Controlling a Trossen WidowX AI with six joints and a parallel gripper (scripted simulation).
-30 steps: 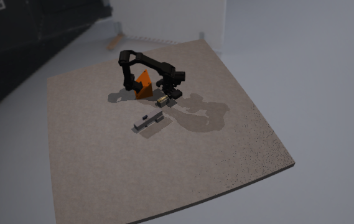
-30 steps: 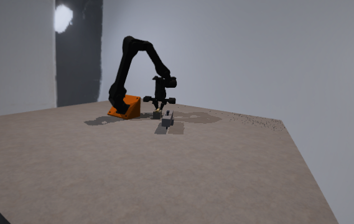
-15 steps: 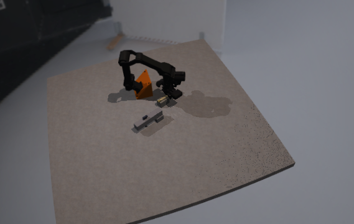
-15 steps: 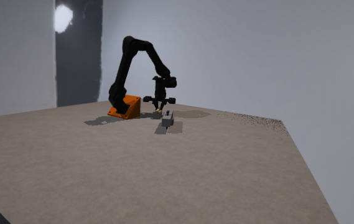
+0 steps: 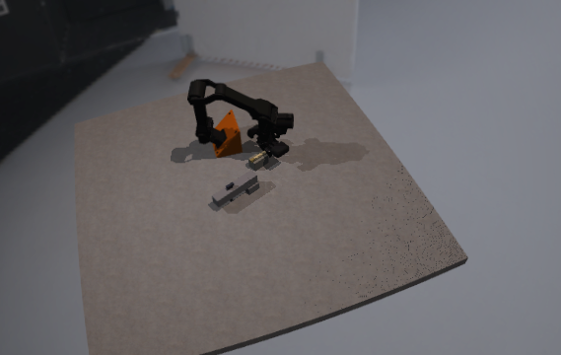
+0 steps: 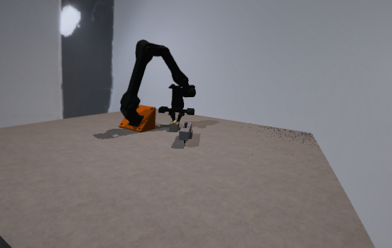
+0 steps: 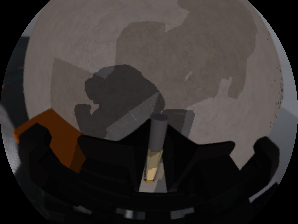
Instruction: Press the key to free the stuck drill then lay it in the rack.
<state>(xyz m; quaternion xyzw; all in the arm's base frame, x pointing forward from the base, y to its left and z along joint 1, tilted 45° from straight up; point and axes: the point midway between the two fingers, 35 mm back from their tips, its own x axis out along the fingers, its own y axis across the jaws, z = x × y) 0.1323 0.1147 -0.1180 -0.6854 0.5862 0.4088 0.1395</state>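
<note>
Right now my gripper tip is 40 mm to the left of the drill, 30 mm below it and 10 mm short of it. From my gripper tip the other things lie so: grey rack: 50 mm to the right, 20 mm ahead, 10 mm above; dark upright piece: 190 mm to the right, 160 mm ahead, 40 mm above; grey holder block: 170 mm to the right, 150 mm ahead, 30 mm above.
</note>
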